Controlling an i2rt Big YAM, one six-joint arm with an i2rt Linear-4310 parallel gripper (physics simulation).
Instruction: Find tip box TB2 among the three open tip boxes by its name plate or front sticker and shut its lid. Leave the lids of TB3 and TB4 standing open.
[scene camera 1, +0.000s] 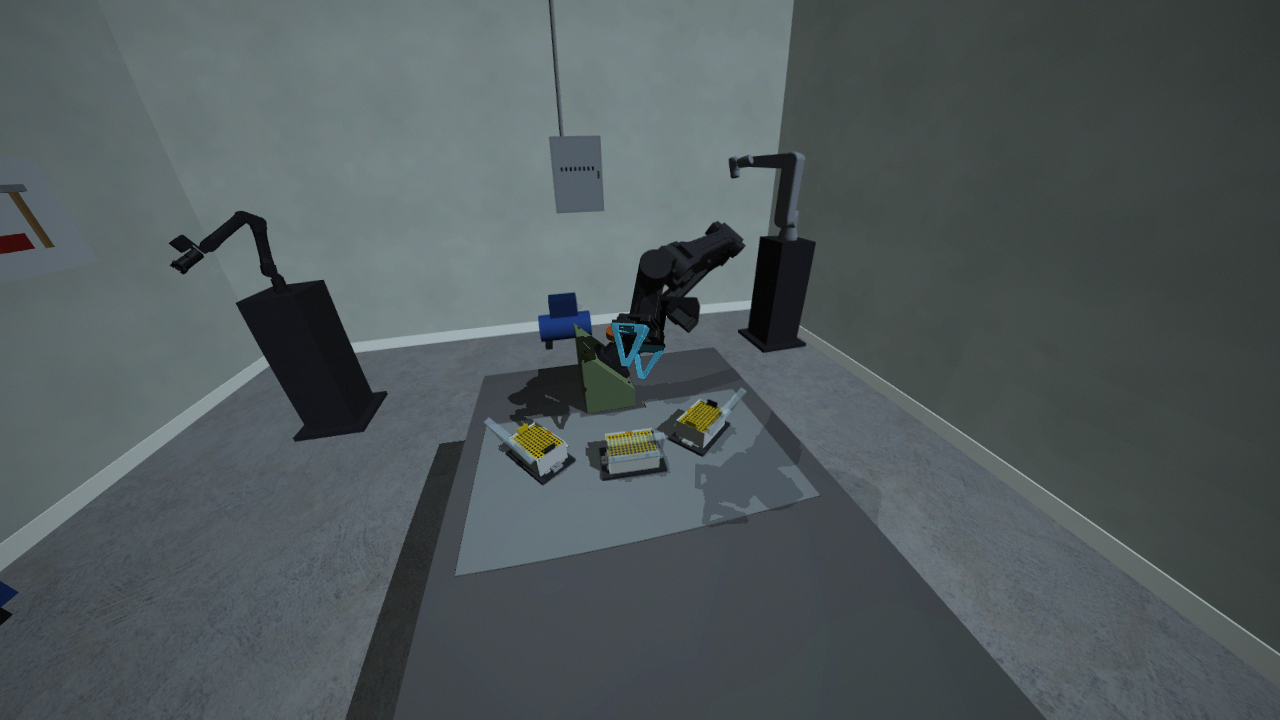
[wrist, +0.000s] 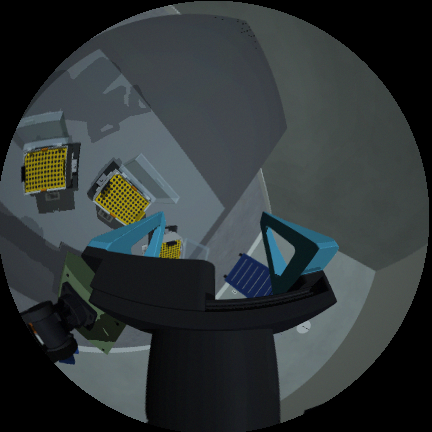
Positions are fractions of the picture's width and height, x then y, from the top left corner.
Labels:
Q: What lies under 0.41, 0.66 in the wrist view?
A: My gripper.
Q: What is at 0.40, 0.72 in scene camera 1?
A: A pale mat.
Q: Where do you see a clear lid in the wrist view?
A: At 0.32, 0.39

